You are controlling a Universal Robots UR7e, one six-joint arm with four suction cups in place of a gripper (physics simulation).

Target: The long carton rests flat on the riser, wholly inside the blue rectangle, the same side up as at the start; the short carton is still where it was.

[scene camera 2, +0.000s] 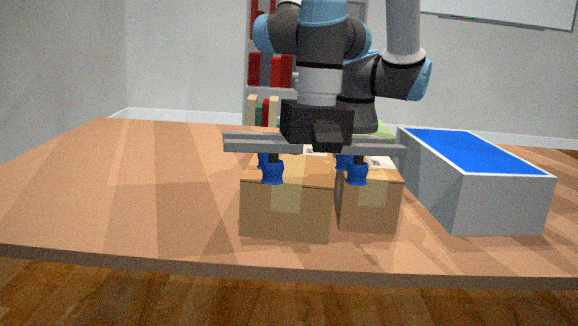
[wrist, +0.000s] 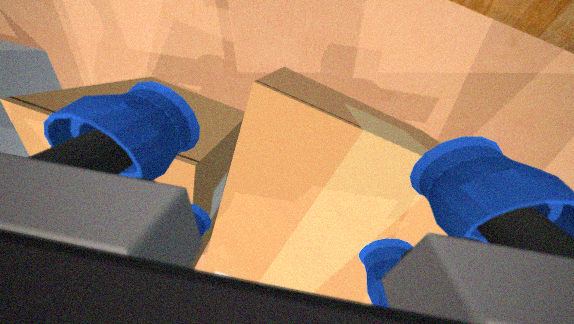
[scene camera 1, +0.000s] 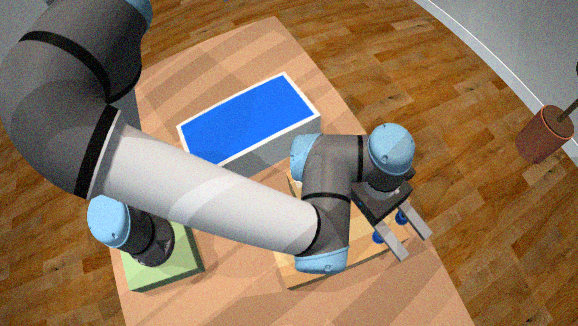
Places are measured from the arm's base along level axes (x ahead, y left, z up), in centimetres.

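Pixels of known places: hand, tool point: (scene camera 2: 310, 175) (wrist: 294, 196); arm's base, link origin: (scene camera 1: 151, 240).
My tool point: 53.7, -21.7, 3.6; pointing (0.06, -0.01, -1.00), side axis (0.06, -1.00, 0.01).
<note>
For each thing: its top centre in the pictures, then the offset to it from my tool point, as dx, dy, dz.
- long carton, top centre: (wrist: 286, 286) (scene camera 2: 293, 155) (scene camera 1: 340, 234) -10.5, -1.6, +0.2
- short carton, top centre: (wrist: 123, 221) (scene camera 2: 368, 165) -6.1, +12.0, +0.2
- blue rectangle, top centre: (scene camera 2: 466, 147) (scene camera 1: 242, 119) -15.2, +37.2, +1.9
- grey riser, top centre: (scene camera 2: 466, 147) (scene camera 1: 242, 119) -15.2, +37.2, +1.9
The long carton (scene camera 1: 360, 242) (scene camera 2: 260, 215) (wrist: 280, 165) lies flat on the table, taped end toward scene camera 2. My suction gripper (scene camera 1: 390, 226) (scene camera 2: 315, 172) (wrist: 307, 165) is low over both cartons. One pair of blue cups sits on the long carton's top near that end and holds it; no lift shows. The other pair is at the top of the short carton (scene camera 2: 372, 222) (wrist: 210, 117), which stands beside it on the riser side. The blue rectangle (scene camera 1: 250, 117) (scene camera 2: 480, 152) with a white border tops the grey riser (scene camera 1: 280, 145) (scene camera 2: 505, 205) (wrist: 25, 75). My arm hides much of both cartons in scene camera 1.
A green block (scene camera 1: 145, 276) (scene camera 2: 382, 129) is under my arm's base. The riser stands close beside the short carton, its top higher than the cartons. The table's front edge (scene camera 2: 150, 260) is near the cartons' ends. A plant pot (scene camera 1: 535, 137) stands on the floor.
</note>
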